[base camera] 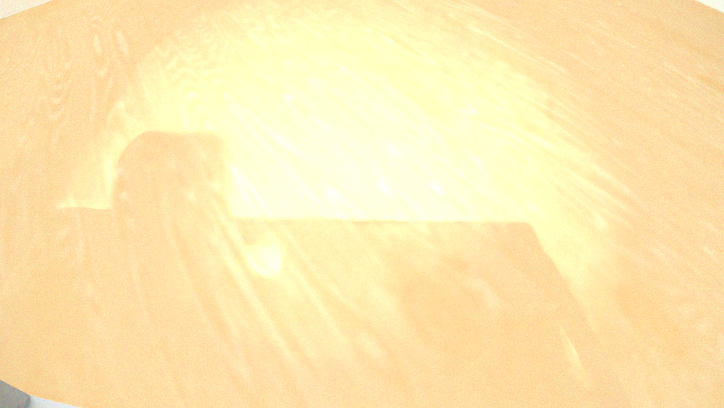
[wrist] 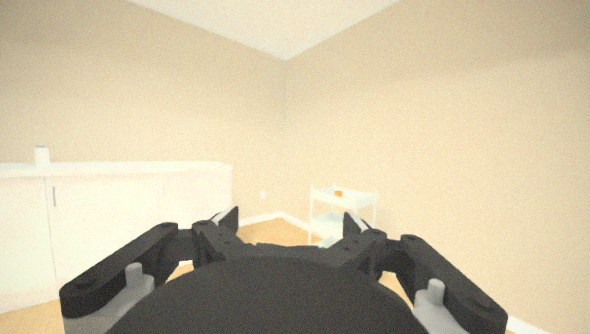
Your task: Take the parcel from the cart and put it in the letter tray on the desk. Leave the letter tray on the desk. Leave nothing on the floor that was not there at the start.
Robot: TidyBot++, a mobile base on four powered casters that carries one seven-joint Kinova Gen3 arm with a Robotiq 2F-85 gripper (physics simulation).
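Places are measured from the arm's base along level axes (x left, y back, z up), in metres.
Where they show: gripper, fingertip midpoint: (wrist: 290, 220).
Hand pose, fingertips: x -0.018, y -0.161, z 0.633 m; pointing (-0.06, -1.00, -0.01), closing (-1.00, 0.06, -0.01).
Each offset is from my fingertips to the top centre of the thing. "*": to the spot under its first point. Level surfaces: height alone.
A small orange box @[dy -1.594, dx -0.506, dz -0.318 m] (wrist: 338, 193), which looks like the parcel, sits on the top shelf of a white cart @[* dy -1.214, dx -0.546, dz -0.319 m] (wrist: 357, 202) in the wrist view, right of centre and far off. The cart stands near the right wall, by the room's corner. My gripper (wrist: 290, 220) is open with its fingers wide apart and nothing between them. It is well away from the cart, and its right finger covers a part of the cart. No letter tray that I can make out shows in either view.
A long white cabinet (wrist: 110, 215) with doors stands along the left wall in the wrist view. A white canister (wrist: 42, 156) is on its top. The base camera view shows the wooden floor @[dz -1.030 m] (base camera: 658, 253) with glare and a shadow, and a grey edge at the lower left corner.
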